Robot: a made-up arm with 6 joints.
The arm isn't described. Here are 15 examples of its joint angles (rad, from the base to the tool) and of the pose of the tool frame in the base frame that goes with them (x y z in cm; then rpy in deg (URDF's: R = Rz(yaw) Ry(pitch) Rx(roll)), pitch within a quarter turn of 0, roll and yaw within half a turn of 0).
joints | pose
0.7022 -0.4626 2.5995 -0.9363 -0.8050 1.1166 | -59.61 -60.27 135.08 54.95 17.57 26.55
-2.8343 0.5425 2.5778 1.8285 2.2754 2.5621 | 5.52 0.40 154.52 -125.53 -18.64 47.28
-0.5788 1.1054 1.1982 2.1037 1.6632 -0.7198 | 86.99 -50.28 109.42 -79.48 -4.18 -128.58
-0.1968 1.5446 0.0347 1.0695 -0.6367 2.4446 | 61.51 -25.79 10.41 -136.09 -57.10 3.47
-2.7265 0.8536 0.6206 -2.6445 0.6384 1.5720 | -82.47 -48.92 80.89 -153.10 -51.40 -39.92
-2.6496 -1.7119 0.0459 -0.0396 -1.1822 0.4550 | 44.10 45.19 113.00 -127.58 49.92 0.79
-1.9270 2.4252 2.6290 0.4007 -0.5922 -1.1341 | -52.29 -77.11 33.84 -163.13 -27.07 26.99
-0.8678 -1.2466 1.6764 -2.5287 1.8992 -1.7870 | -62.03 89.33 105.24 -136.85 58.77 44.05
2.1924 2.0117 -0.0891 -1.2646 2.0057 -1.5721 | -0.03 8.21 1.29 164.28 -5.49 -137.82
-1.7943 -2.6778 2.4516 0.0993 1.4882 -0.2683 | -20.28 8.91 -35.65 -156.89 20.02 53.69
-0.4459 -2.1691 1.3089 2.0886 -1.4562 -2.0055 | -84.63 41.23 0.16 -8.01 -16.46 94.54
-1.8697 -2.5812 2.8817 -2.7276 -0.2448 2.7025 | 9.15 -8.39 -26.73 -125.22 -23.56 50.06
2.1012 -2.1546 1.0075 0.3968 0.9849 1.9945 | 63.43 -82.71 28.24 -128.82 -46.79 47.01
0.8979 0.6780 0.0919 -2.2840 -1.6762 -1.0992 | 31.37 63.79 69.12 52.43 28.24 -26.93
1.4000 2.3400 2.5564 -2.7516 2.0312 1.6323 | 0.81 91.13 30.54 -83.44 -39.94 111.72
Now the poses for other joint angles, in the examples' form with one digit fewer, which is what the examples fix.
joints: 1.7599 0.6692 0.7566 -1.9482 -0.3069 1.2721
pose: -25.1 87.9 98.7 -173.5 2.4 -89.1
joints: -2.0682 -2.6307 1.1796 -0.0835 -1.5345 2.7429
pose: 20.6 73.4 -12.5 171.8 38.7 -162.1
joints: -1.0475 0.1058 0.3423 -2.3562 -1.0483 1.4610
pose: 38.8 -48.0 124.9 -177.6 40.0 143.4
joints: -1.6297 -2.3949 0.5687 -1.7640 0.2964 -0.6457
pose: 7.6 91.4 51.2 -94.8 37.7 -90.5
